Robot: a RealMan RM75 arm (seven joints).
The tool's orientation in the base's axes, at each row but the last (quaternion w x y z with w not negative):
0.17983 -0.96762 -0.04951 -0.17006
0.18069 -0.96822 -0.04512 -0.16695
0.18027 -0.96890 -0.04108 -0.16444
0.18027 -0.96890 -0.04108 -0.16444
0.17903 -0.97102 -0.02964 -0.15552
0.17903 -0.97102 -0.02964 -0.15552
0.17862 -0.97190 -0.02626 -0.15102
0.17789 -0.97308 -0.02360 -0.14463
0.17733 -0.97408 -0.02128 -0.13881
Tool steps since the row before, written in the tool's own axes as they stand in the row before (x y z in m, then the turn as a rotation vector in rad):
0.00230 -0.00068 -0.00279 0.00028 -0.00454 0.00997
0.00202 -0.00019 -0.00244 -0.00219 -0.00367 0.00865
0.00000 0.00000 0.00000 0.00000 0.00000 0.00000
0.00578 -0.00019 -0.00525 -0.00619 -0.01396 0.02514
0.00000 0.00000 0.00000 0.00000 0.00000 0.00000
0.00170 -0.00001 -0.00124 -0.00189 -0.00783 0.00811
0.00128 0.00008 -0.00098 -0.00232 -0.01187 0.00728
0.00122 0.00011 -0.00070 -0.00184 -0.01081 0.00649
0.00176 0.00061 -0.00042 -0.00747 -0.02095 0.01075
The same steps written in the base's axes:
0.00118 -0.00031 0.00347 0.00265 0.00787 -0.00715
0.00112 -0.00066 0.00289 0.00005 0.00651 -0.00712
0.00000 0.00000 0.00000 0.00000 0.00000 0.00000
0.00383 -0.00161 0.00662 -0.00013 0.02200 -0.01952
0.00000 0.00000 0.00000 0.00000 0.00000 0.00000
0.00125 -0.00043 0.00164 -0.00032 0.01021 -0.00514
0.00095 -0.00043 0.00123 -0.00139 0.01369 -0.00316
0.00099 -0.00036 0.00094 -0.00104 0.01242 -0.00267
0.00164 -0.00073 0.00066 -0.00625 0.02345 -0.00462

